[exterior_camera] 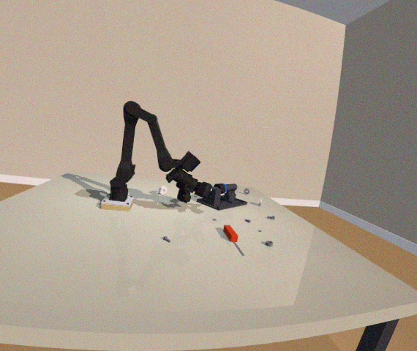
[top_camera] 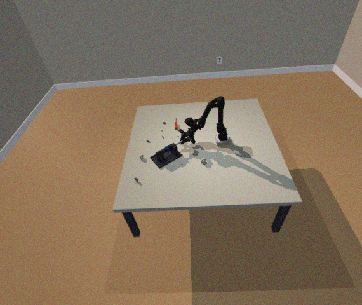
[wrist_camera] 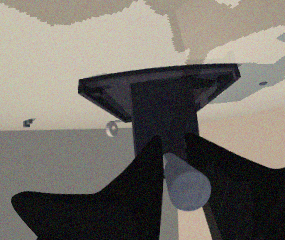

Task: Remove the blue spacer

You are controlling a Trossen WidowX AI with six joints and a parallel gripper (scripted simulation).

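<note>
My gripper tip is 4 cm short of the grey shaft, 3 cm to the right of it and 2 cm below it. From my gripper tip the other things lie so: blue spacer: 11 cm ahead, 7 cm to the left, 2 cm above; pale ring: 18 cm to the left, 18 cm behind, 4 cm below.
</note>
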